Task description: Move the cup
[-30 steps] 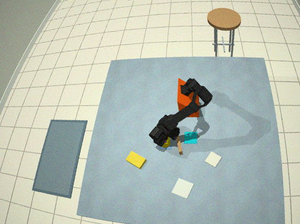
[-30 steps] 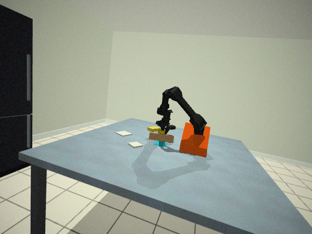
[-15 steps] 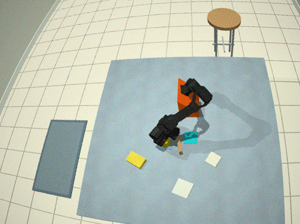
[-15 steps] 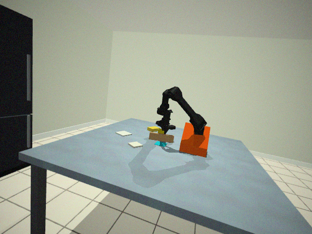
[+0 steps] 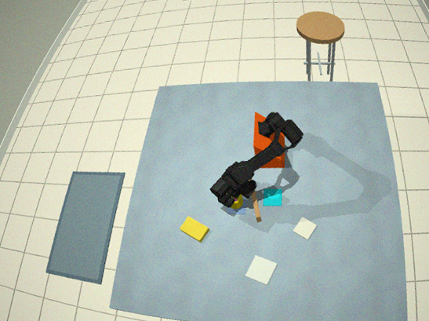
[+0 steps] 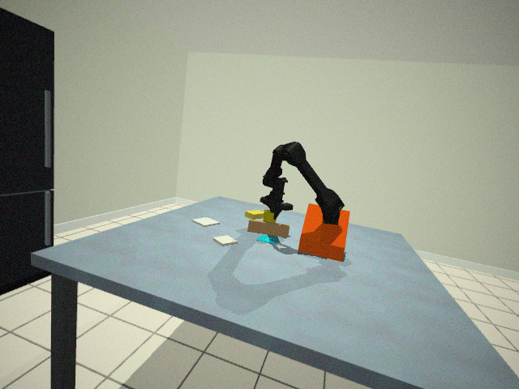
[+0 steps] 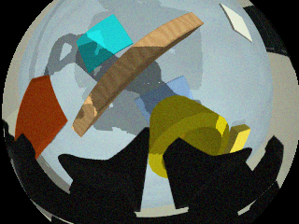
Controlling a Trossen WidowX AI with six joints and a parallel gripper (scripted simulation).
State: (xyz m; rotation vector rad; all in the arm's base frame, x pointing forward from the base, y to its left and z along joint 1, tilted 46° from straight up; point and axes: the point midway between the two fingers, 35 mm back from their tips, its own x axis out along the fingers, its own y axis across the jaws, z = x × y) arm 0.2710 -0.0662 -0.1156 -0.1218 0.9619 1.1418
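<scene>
Now: the cyan pad 150 mm to the left of my gripper tip and 70 mm below it. From my gripper tip the other things lie so: light blue pad 20 mm ahead, 20 mm to the right, 70 mm below; yellow cup 20 mm ahead, 20 mm to the right; wooden bar 10 mm ahead, 60 mm to the left, 40 mm below.
</scene>
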